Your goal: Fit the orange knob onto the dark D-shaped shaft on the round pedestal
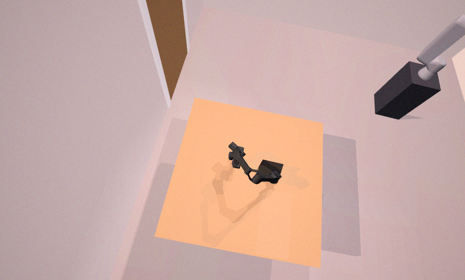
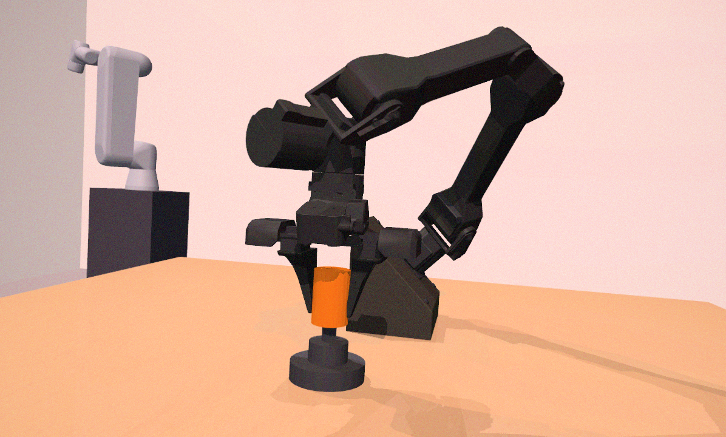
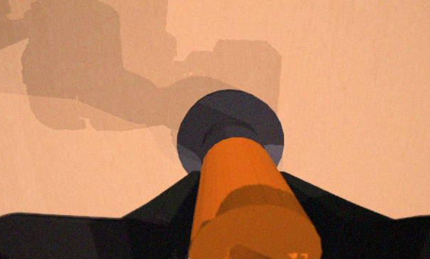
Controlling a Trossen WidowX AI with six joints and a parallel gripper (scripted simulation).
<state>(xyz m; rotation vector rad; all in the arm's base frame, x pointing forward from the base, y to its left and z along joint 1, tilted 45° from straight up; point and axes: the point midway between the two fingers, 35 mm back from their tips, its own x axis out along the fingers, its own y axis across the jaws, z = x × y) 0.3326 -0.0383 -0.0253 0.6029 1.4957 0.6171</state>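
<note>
Right now my gripper tip is 20 mm below the orange knob. Round my gripper tip: round dark pedestal: 40 mm below.
</note>
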